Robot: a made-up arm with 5 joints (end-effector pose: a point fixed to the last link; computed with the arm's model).
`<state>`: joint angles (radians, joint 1 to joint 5).
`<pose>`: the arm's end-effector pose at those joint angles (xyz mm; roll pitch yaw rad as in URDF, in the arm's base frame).
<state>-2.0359 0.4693 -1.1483 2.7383 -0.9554</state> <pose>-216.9 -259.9 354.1 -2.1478 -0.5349 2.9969</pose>
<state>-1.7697 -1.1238 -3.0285 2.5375 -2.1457</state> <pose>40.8 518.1 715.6 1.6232 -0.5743 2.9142</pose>
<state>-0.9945 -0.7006 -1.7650 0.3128 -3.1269</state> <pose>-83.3 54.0 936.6 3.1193 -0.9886 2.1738</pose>
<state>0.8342 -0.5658 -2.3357 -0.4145 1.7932</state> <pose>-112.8 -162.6 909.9 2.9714 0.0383 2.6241</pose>
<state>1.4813 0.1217 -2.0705 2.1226 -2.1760</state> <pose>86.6 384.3 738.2 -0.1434 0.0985 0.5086</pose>
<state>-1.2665 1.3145 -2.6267 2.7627 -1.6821</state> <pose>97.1 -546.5 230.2 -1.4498 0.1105 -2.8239</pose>
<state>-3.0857 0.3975 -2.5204 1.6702 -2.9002</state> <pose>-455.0 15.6 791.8 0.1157 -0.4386 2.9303</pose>
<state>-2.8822 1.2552 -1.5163 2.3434 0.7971</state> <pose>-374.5 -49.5 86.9 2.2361 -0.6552 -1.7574</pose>
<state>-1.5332 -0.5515 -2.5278 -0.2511 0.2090</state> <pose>-73.4 222.7 910.8 3.1020 -0.1847 -1.3205</pose>
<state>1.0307 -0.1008 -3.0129 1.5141 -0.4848</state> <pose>48.9 -47.7 974.9 1.6325 1.0852 -0.4855</pose>
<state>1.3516 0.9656 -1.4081 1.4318 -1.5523</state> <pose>161.4 433.2 151.2 -0.9892 -0.0155 -0.2294</pose>
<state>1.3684 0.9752 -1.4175 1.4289 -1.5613</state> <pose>154.3 437.4 148.2 -0.9866 -0.0079 -0.2076</pose>
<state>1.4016 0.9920 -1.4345 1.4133 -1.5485</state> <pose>140.4 445.6 143.7 -0.9707 -0.0184 -0.1818</pose>
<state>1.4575 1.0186 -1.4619 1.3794 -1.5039</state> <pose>116.5 458.5 137.4 -0.9350 -0.0539 -0.1530</pose>
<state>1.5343 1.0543 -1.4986 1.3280 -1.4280</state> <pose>82.1 473.6 129.3 -0.8787 -0.1102 -0.1274</pose>
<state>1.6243 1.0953 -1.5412 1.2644 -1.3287</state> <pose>39.8 487.3 120.5 -0.8037 -0.1760 -0.1137</pose>
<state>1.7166 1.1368 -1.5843 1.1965 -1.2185</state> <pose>-5.4 496.3 111.9 -0.7175 -0.2372 -0.1172</pose>
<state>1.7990 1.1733 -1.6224 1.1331 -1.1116</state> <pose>-46.8 500.0 104.7 -0.6311 -0.2839 -0.1378</pose>
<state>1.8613 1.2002 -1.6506 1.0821 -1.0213</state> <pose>-78.6 499.8 99.8 -0.5579 -0.3135 -0.1685</pose>
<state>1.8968 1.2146 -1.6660 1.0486 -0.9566</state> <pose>-96.7 498.6 97.7 -0.5073 -0.3300 -0.2019</pose>
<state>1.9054 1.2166 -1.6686 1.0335 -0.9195</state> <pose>-101.2 498.3 98.4 -0.4817 -0.3395 -0.2326</pose>
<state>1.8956 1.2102 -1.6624 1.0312 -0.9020</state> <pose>-96.1 498.8 100.8 -0.4739 -0.3462 -0.2596</pose>
